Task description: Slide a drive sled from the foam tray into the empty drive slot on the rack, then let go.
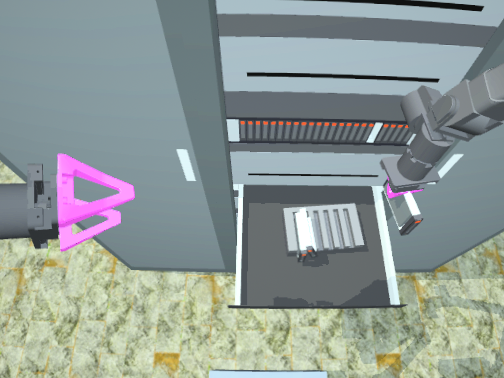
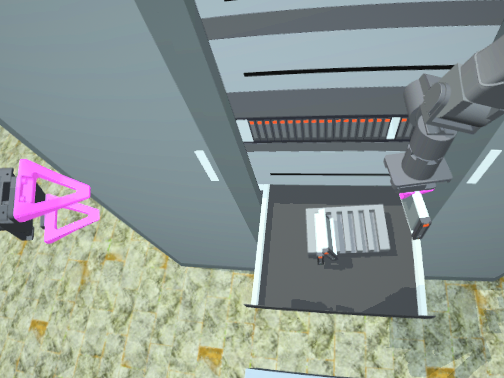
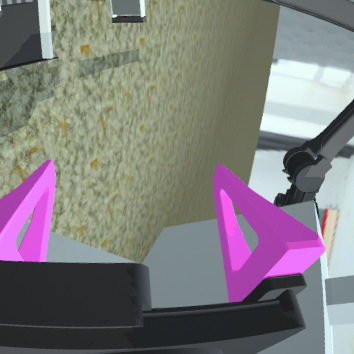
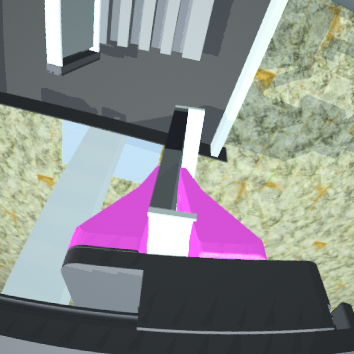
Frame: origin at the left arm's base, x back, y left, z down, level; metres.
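Seen in the pictures: left gripper, fingertip midpoint: [image 1: 126,206] [image 2: 95,204] [image 3: 136,169]; right gripper, fingertip midpoint: [image 1: 391,195] [image 2: 403,195] [image 4: 170,175].
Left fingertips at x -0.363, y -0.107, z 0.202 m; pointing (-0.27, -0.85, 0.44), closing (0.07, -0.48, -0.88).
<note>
Offsets run from my left fingertips to a thing's middle. "pt": to the spot under its first point. Level surfaces: height alone.
My right gripper [image 1: 401,192] [image 2: 416,194] [image 4: 170,175] is shut on a drive sled @[dx -0.135, dy -0.452, dz +0.257 m] [image 1: 414,206] [image 2: 421,206] [image 3: 128,20] [image 4: 169,234], a thin white-edged frame with a dark, orange-marked front end. It hangs above the drawer's right wall. My left gripper [image 1: 126,205] [image 2: 94,204] [image 3: 136,169] is open and empty, far to the left. The grey slotted foam tray @[dx -0.195, dy -0.350, dz +0.572 m] [image 1: 359,235] [image 2: 382,230] [image 4: 197,40] lies in the drawer with two sleds in its left slots. The rack's drive row @[pt dx -0.339, dy -0.272, dz +0.298 m] [image 1: 305,132] [image 2: 320,131] shows orange-tipped drives; my right arm hides its right end, and I cannot make out the empty slot.
The pulled-out drawer @[pt dx -0.057, dy -0.538, dz +0.568 m] [image 1: 391,275] [image 2: 421,280] [image 4: 250,75] has white side walls and a dark front edge. Tall grey cabinet panels @[pt dx -0.318, dy +0.184, dz +0.249 m] [image 1: 110,125] [image 2: 120,125] stand left of the rack, and another panel stands at its right. A pale blue surface @[dz +1.305 m] [image 1: 267,374] shows at the bottom.
</note>
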